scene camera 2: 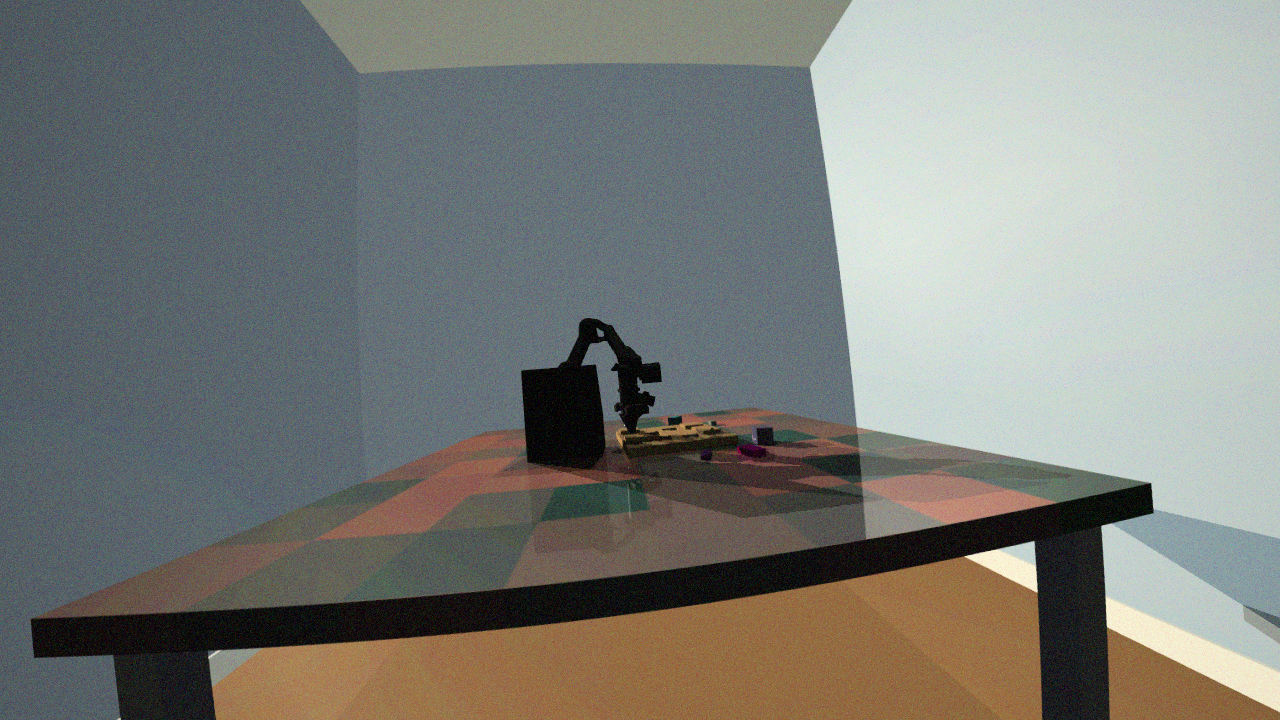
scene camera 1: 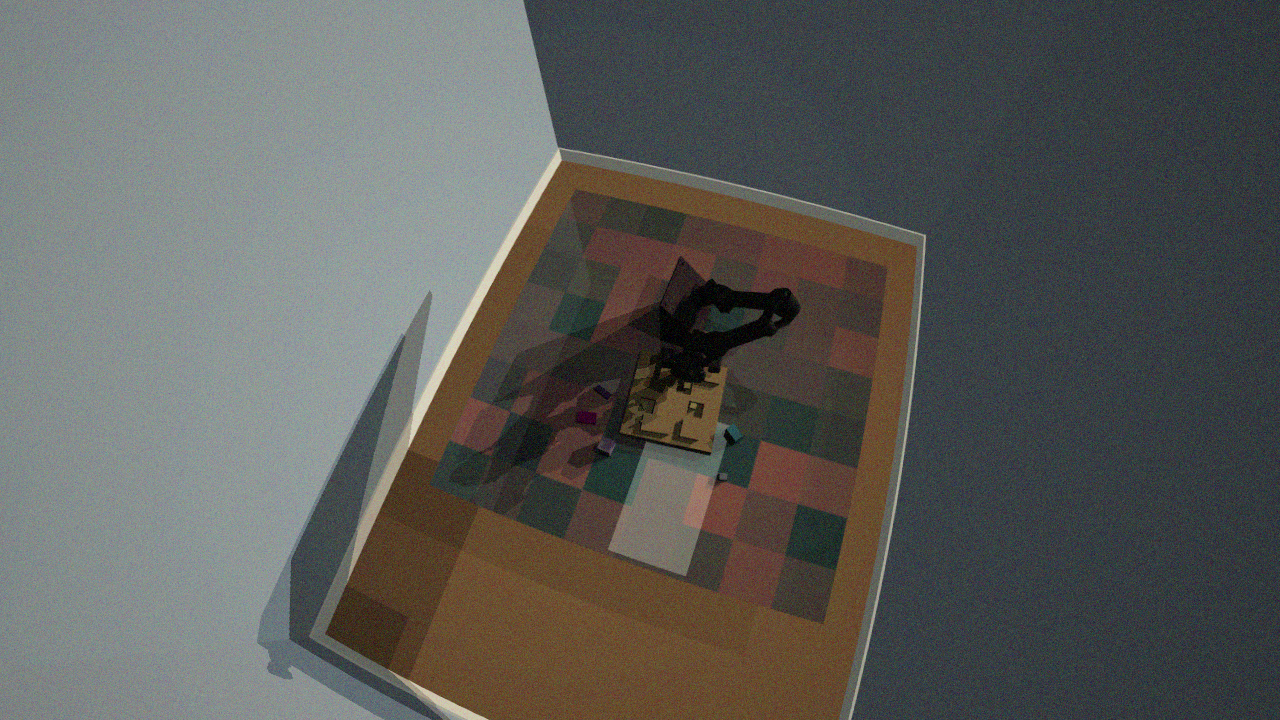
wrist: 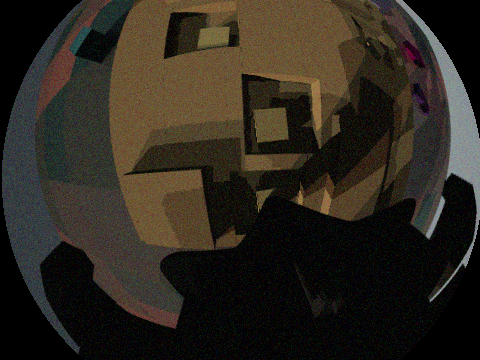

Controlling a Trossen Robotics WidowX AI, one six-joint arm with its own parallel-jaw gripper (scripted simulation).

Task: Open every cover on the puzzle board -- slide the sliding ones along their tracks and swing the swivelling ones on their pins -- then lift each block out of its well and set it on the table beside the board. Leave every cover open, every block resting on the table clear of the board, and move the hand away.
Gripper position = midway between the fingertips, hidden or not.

Observation:
In view: my gripper (scene camera 2: 632, 436), a pale block (wrist: 268, 124) and a tan puzzle board (scene camera 1: 668, 400).
My gripper is seen too in the wrist view (wrist: 272, 202). The tan puzzle board is seen too in scene camera 2 (scene camera 2: 675, 440) and in the wrist view (wrist: 170, 106).

